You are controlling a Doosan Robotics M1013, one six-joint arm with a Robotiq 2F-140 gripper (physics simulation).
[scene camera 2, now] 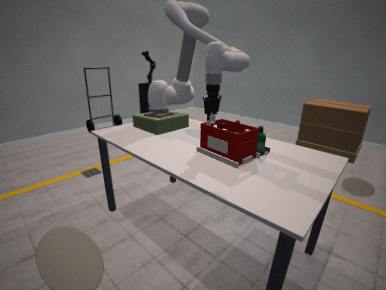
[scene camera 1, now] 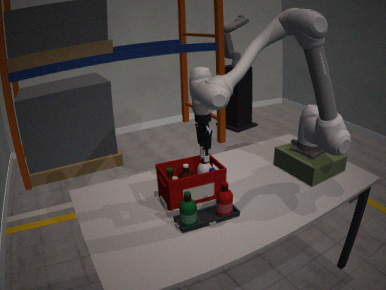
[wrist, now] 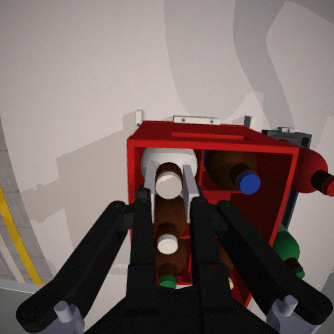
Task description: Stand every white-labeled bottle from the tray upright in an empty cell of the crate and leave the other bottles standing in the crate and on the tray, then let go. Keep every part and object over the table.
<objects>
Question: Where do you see a green bottle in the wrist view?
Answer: At 284,244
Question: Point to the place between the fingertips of my gripper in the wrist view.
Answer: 168,175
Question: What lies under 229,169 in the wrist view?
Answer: A blue-capped bottle.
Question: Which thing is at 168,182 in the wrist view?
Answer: A white bottle.
</objects>
